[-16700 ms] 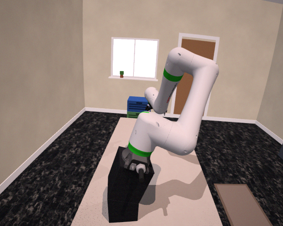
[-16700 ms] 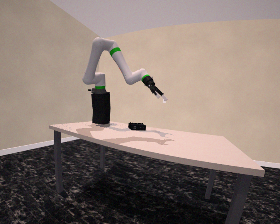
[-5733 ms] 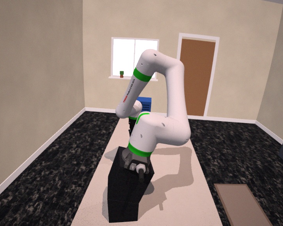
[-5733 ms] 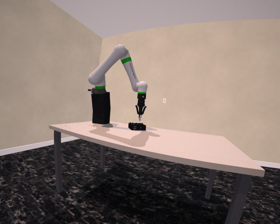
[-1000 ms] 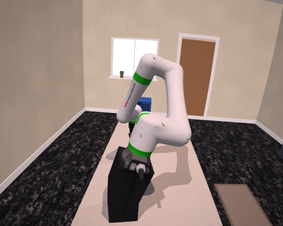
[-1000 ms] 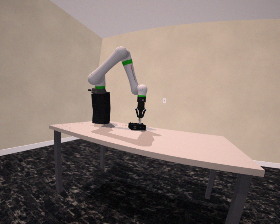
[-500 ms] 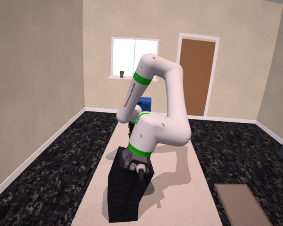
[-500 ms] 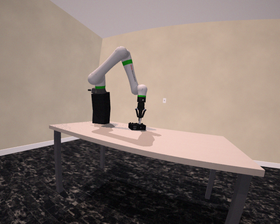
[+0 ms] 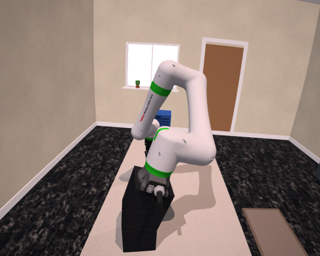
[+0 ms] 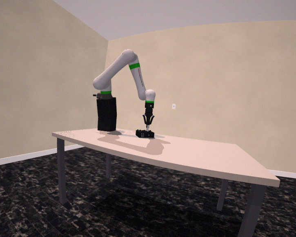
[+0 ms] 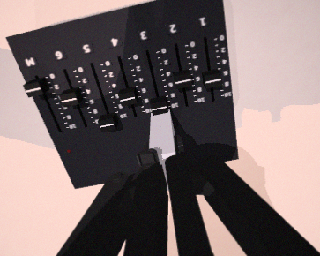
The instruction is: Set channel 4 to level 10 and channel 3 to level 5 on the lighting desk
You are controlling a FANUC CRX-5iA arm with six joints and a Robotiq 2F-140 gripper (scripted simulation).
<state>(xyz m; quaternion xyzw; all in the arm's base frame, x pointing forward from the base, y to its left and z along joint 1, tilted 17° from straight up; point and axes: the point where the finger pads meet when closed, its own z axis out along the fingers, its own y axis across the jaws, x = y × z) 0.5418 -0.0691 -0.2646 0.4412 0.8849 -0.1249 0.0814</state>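
The channel 4 fader cap lies 40 mm behind my hand, 10 mm to the left of it and 30 mm below it. Also, from my hand: channel 5 fader cap: 40 mm behind, 20 mm to the right, 30 mm below; then channel 3 fader cap: 10 mm behind, 10 mm to the left, 30 mm below; then channel 2 fader cap: 40 mm to the left, 30 mm below.
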